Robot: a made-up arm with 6 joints.
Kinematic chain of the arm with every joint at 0, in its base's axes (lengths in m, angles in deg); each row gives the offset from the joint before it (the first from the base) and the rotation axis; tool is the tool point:
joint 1: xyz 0 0 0.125 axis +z
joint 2: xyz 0 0.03 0 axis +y
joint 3: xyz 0 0 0.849 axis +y
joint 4: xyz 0 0 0.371 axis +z
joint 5: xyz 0 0 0 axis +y
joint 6: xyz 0 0 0.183 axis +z
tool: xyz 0 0 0
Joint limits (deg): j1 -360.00..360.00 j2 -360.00..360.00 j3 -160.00..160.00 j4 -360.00..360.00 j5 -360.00..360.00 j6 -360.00..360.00
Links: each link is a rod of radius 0.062 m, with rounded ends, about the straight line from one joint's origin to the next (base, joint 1, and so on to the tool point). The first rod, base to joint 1, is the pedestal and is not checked.
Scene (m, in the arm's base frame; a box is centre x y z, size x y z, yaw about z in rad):
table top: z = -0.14
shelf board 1: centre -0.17 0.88 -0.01 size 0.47 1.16 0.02 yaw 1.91
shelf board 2: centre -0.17 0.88 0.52 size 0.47 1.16 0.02 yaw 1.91
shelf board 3: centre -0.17 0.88 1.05 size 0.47 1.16 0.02 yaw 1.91
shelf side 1: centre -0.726 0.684 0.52 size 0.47 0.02 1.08 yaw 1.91
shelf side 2: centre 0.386 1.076 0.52 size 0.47 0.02 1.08 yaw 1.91
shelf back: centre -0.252 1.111 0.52 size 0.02 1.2 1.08 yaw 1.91
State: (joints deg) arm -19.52 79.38 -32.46 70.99 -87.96 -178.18
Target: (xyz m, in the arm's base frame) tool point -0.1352 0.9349 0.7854
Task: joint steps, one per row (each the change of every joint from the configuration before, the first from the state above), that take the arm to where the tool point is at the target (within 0.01 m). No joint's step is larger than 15 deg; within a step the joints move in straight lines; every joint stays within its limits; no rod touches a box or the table.
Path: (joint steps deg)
1: -11.63 -12.80 -7.68 -3.96 0.66 0.00
2: -11.62 -12.79 -7.68 -3.95 0.67 0.00
3: -11.63 -12.80 -7.68 -3.96 0.66 0.00
4: -11.62 -12.79 -7.68 -3.95 0.67 0.00
5: -11.63 -12.80 -7.68 -3.96 0.66 0.00
6: -11.62 -12.79 -7.68 -3.95 0.67 0.00
7: -11.63 -12.80 -7.68 -3.96 0.66 0.00
8: 4.08 -8.36 13.03 4.74 5.07 0.00
9: 4.08 -8.37 13.02 4.73 5.06 0.00
10: 4.08 -8.37 13.02 4.74 5.06 0.00

